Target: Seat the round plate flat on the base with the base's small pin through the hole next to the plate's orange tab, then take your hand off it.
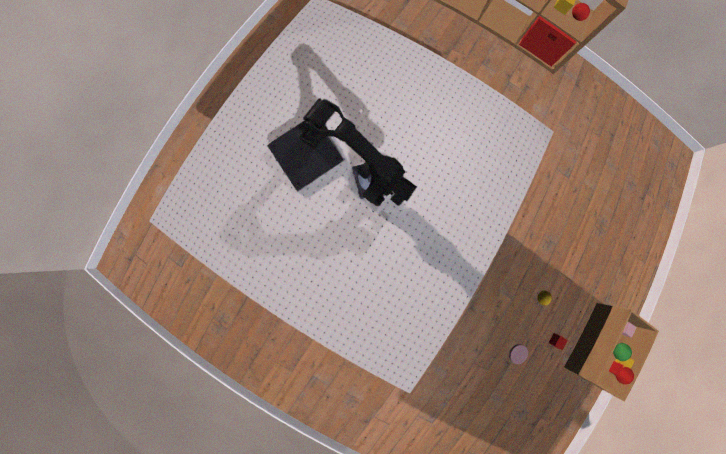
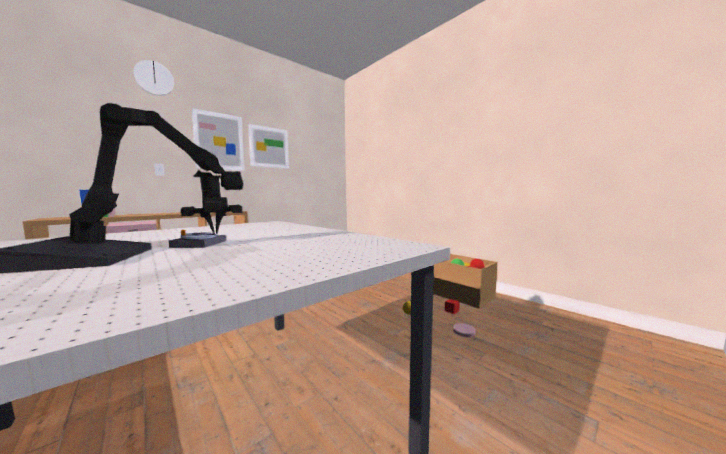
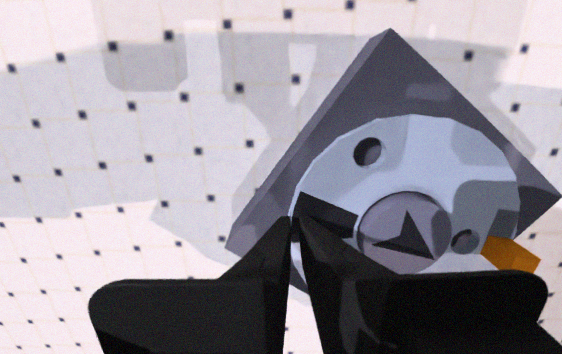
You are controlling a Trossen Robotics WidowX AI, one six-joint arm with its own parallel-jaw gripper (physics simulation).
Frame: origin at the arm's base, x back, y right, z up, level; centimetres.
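Seen in the pictures: gripper, fingertip midpoint: [image 2: 215, 233] [image 3: 294, 225]; arm's base, link origin: [image 1: 312, 137] [image 2: 86, 241].
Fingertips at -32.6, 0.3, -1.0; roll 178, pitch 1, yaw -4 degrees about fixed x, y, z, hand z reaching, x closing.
Note:
Pixels of each thing's top centre, then the offset from my fingertips to it, as dx, dy, dz. "pt": a spot on its surface instead. Level surfaces: height alone.
- dark square base, top centre: [image 3: 407, 241] [image 1: 372, 177] [image 2: 198, 233] +5.0, -0.8, +0.7
- hole, surface spot: [image 3: 367, 151] pt +3.5, +3.0, -0.8
- white dotted table, surface height: dz -3.2
The dark square base [image 1: 369, 197] [image 2: 197, 243] [image 3: 400, 75] lies on the table. The light blue-grey round plate [image 1: 364, 178] [image 2: 199, 235] [image 3: 330, 167] lies on the base and looks about flat. Its orange tab [image 2: 183, 232] [image 3: 510, 254] sticks out past the base's edge. The hole next to the tab [image 3: 465, 241] shows grey inside; I cannot tell whether the pin is in it. Another hole [image 3: 367, 151] is open and dark. My gripper [image 2: 216, 233] [image 3: 294, 225] is shut, with nothing between its fingertips, close over the plate's rim opposite the tab. The fingers hide part of the rim.
The arm's black mount [image 1: 305, 157] [image 2: 72, 251] stands on the white dotted table [image 1: 321, 299] [image 2: 240, 278] near the base. A wooden box of toys [image 1: 605, 342] [image 2: 464, 275] and several loose toys are on the floor beyond the table. A wooden shelf [image 1: 471, 8] stands past another edge.

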